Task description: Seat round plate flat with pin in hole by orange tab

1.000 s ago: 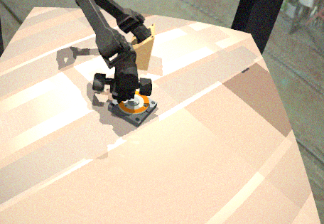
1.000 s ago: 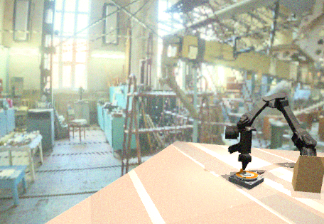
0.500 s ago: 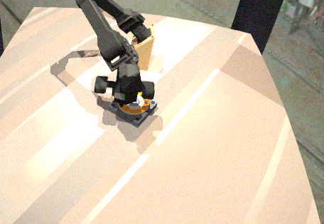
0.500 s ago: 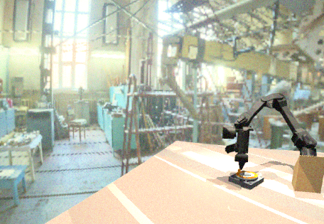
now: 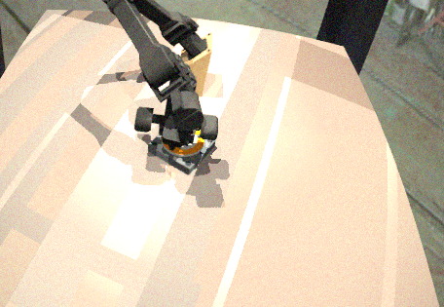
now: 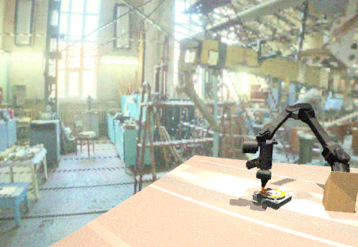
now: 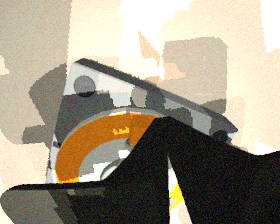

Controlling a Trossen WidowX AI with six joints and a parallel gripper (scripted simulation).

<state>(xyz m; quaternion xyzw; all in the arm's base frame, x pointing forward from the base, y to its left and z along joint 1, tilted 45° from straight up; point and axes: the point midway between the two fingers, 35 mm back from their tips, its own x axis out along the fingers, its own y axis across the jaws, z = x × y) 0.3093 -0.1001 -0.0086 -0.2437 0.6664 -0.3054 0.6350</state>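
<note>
My gripper tip is 20 mm past the round plate and 20 mm to the right of it. Also, from my gripper tip: base: 40 mm behind, 30 mm to the left, 20 mm below.
</note>
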